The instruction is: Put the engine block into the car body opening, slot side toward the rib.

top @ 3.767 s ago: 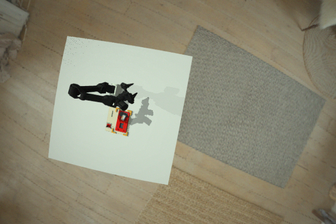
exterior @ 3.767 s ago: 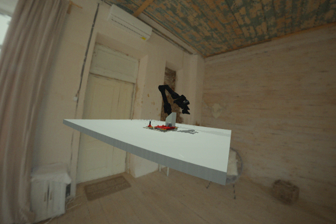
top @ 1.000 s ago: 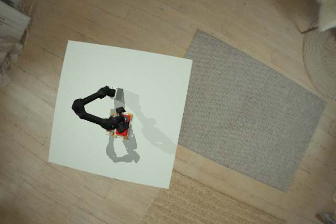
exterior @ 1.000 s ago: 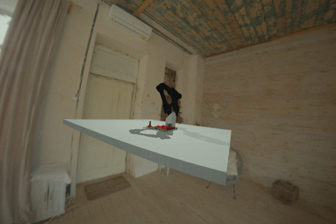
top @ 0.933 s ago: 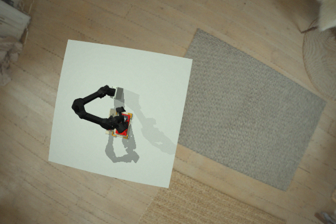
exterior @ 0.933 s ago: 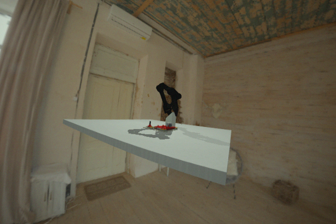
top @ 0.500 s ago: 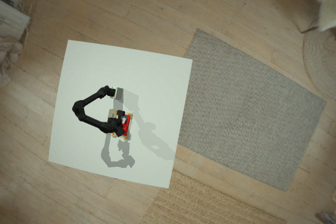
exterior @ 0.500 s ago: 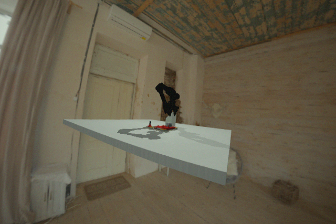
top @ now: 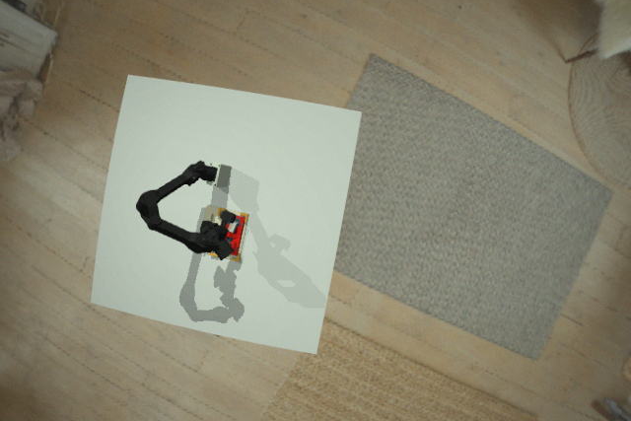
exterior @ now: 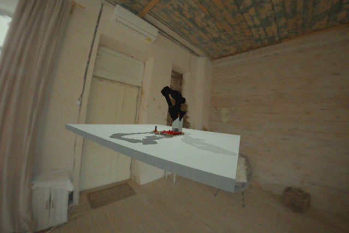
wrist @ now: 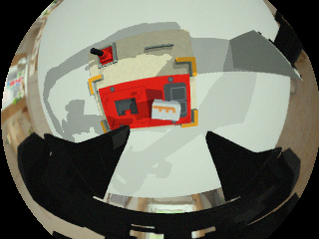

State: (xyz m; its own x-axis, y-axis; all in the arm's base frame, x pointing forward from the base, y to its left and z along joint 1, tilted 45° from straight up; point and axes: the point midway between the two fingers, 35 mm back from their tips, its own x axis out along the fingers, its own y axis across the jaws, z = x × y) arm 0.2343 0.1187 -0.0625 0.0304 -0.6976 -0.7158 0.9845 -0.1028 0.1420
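Right now my gripper tip is 90 mm above the grey engine block.
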